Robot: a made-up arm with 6 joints. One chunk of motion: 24 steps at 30 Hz.
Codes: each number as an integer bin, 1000 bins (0 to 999) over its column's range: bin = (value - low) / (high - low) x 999, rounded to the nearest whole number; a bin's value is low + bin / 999 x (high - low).
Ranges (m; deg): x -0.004..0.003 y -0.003..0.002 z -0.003..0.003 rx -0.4..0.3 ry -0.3..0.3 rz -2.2..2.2
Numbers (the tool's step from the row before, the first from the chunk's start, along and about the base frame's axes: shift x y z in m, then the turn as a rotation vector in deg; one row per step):
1: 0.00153 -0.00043 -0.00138 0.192 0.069 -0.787
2: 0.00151 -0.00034 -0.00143 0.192 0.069 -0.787
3: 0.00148 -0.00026 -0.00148 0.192 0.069 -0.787
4: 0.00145 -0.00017 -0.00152 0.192 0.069 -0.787
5: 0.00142 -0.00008 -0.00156 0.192 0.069 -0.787
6: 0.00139 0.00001 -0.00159 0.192 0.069 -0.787
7: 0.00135 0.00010 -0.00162 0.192 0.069 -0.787
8: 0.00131 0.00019 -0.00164 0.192 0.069 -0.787
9: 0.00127 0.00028 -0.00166 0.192 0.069 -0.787
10: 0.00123 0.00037 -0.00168 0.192 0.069 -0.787
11: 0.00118 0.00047 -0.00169 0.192 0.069 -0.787
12: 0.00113 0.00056 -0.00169 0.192 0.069 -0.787
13: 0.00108 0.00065 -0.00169 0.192 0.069 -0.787
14: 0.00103 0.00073 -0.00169 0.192 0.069 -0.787
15: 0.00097 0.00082 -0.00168 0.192 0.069 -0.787
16: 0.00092 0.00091 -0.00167 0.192 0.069 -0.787
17: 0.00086 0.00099 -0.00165 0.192 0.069 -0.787
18: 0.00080 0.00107 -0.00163 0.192 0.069 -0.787
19: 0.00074 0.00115 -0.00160 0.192 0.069 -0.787
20: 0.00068 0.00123 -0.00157 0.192 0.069 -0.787
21: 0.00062 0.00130 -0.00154 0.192 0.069 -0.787
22: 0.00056 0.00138 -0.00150 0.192 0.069 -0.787
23: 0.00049 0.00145 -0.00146 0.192 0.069 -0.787
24: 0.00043 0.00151 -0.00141 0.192 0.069 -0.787
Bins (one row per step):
1: 789 513 270 845 614 321
2: 786 531 261 845 614 321
3: 782 547 253 845 614 321
4: 778 565 246 845 614 321
5: 774 583 240 845 614 321
6: 769 601 235 845 614 321
7: 764 619 230 845 614 321
8: 758 637 226 845 614 321
9: 752 655 223 845 614 321
10: 746 673 220 845 614 321
11: 739 693 218 845 614 321
12: 732 711 218 845 614 321
13: 725 729 218 845 614 321
14: 718 745 218 845 614 321
15: 709 763 220 845 614 321
16: 702 781 221 845 614 321
17: 694 797 225 845 614 321
18: 685 813 228 845 614 321
19: 676 829 233 845 614 321
20: 668 845 238 845 614 321
21: 659 859 243 845 614 321
22: 651 875 250 845 614 321
23: 641 889 256 845 614 321
24: 632 901 265 845 614 321

